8 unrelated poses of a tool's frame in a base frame.
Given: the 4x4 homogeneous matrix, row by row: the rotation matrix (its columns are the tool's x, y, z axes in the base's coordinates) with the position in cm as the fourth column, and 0 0 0 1 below. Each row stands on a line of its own.
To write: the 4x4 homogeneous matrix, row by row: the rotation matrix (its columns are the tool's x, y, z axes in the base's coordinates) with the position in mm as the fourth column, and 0 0 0 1 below. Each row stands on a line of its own. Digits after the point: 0 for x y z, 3 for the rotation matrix.
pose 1, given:
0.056 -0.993 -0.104 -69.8
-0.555 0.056 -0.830 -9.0
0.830 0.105 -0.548 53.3
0 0 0 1
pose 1, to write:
0.056 -0.993 -0.104 -698
-0.555 0.056 -0.830 -90
0.830 0.105 -0.548 533
0 0 0 1

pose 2, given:
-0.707 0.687 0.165 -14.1
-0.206 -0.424 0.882 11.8
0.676 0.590 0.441 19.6
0 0 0 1
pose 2, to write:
-0.707 0.687 0.165 -141
-0.206 -0.424 0.882 118
0.676 0.590 0.441 196
0 0 0 1

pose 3, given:
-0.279 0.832 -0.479 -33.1
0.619 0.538 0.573 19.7
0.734 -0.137 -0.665 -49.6
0 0 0 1
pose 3, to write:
-0.279 0.832 -0.479 -331
0.619 0.538 0.573 197
0.734 -0.137 -0.665 -496
0 0 0 1

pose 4, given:
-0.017 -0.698 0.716 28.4
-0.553 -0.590 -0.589 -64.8
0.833 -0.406 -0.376 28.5
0 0 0 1
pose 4, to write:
-0.017 -0.698 0.716 284
-0.553 -0.590 -0.589 -648
0.833 -0.406 -0.376 285
0 0 0 1

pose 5, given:
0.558 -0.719 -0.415 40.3
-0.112 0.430 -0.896 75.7
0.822 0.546 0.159 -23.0
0 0 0 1
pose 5, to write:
0.558 -0.719 -0.415 403
-0.112 0.430 -0.896 757
0.822 0.546 0.159 -230
0 0 0 1

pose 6, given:
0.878 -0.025 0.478 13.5
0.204 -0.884 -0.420 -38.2
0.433 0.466 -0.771 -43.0
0 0 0 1
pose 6, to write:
0.878 -0.025 0.478 135
0.204 -0.884 -0.420 -382
0.433 0.466 -0.771 -430
0 0 0 1

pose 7, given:
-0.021 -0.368 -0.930 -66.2
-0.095 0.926 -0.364 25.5
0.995 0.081 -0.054 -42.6
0 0 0 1
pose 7, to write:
-0.021 -0.368 -0.930 -662
-0.095 0.926 -0.364 255
0.995 0.081 -0.054 -426
0 0 0 1

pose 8, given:
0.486 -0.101 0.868 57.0
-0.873 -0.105 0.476 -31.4
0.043 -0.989 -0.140 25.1
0 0 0 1
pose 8, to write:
0.486 -0.101 0.868 570
-0.873 -0.105 0.476 -314
0.043 -0.989 -0.140 251
0 0 0 1

